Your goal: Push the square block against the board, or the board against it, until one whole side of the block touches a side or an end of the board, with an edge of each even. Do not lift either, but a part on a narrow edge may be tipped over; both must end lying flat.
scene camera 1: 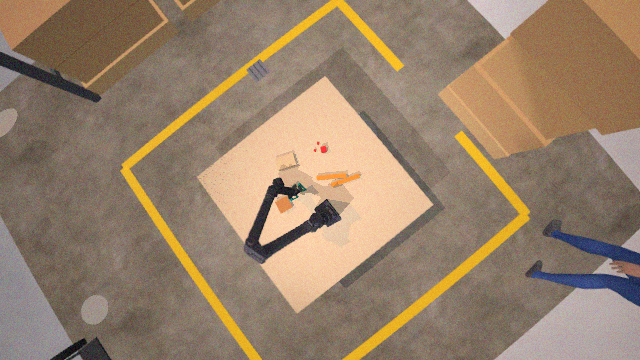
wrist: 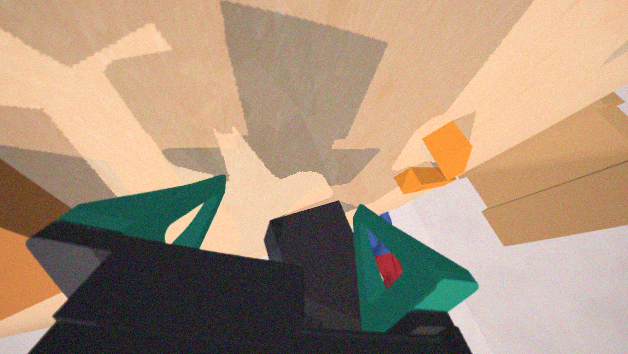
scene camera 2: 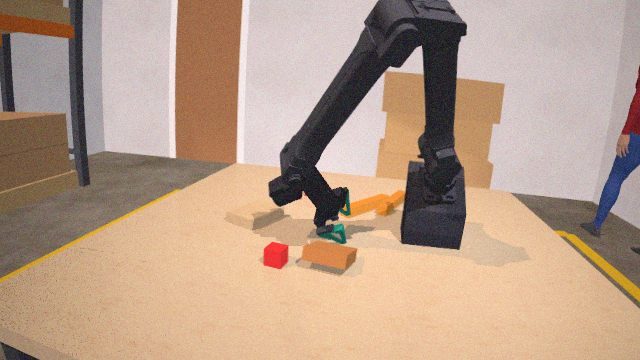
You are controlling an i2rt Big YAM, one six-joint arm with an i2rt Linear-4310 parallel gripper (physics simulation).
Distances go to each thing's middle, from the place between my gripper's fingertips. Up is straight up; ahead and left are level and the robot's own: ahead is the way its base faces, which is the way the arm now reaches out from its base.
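The orange square block [scene camera 2: 338,256] is there in my sight, 160 mm to the left of my hand and 30 mm ahead of it.
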